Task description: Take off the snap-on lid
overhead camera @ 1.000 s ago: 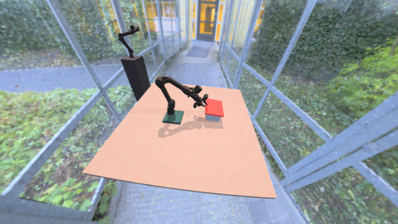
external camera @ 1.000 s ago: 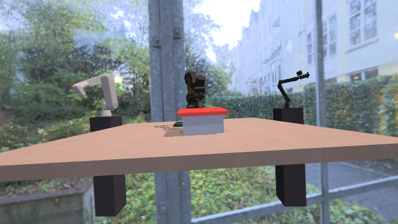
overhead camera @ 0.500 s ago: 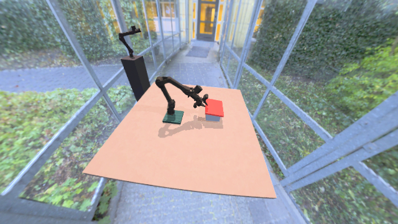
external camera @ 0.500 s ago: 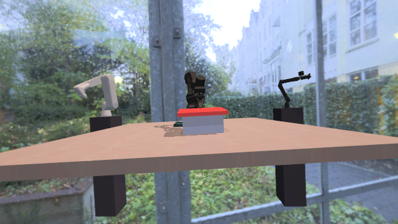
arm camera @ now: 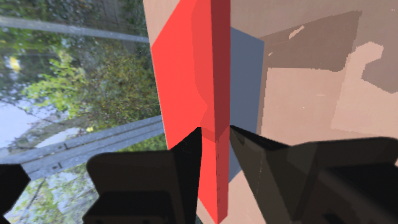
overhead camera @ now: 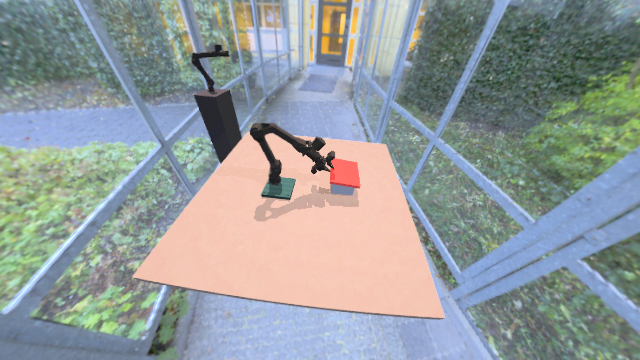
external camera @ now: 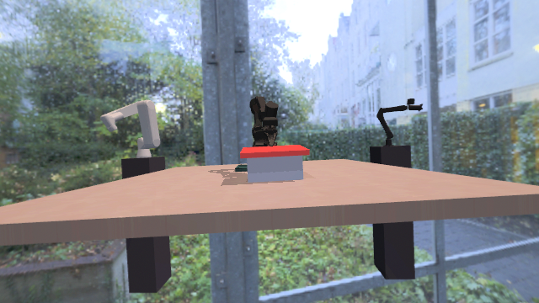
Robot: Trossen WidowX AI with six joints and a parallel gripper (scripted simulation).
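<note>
Now: the red lid 8 cm ahead of my gripper tip and 1 cm to the left of it. Also, from my gripper tip: grey storage box 7 cm ahead, 6 cm below, 1 cm to the left.
</note>
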